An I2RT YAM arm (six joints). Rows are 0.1 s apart.
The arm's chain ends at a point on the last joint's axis. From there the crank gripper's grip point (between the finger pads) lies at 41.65 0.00 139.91 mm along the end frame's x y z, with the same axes.
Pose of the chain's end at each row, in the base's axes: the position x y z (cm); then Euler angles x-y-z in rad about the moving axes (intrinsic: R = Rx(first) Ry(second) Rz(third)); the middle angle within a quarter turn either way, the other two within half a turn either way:
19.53 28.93 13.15 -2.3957 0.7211 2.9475
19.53 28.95 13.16 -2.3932 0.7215 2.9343
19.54 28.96 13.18 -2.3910 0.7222 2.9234
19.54 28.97 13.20 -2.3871 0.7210 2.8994
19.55 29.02 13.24 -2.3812 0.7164 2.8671
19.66 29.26 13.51 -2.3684 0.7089 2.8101
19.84 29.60 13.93 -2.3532 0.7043 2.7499
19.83 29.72 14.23 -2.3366 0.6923 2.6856
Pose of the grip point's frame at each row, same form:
25.70 37.30 2.90 -2.3957 0.7211 2.9475
25.71 37.30 2.91 -2.3932 0.7215 2.9343
25.74 37.29 2.92 -2.3910 0.7222 2.9234
25.74 37.27 2.91 -2.3871 0.7210 2.8994
25.71 37.29 2.91 -2.3812 0.7164 2.8671
25.78 37.50 3.13 -2.3684 0.7089 2.8101
25.97 37.81 3.53 -2.3532 0.7043 2.7499
25.88 37.93 3.79 -2.3366 0.6923 2.6856

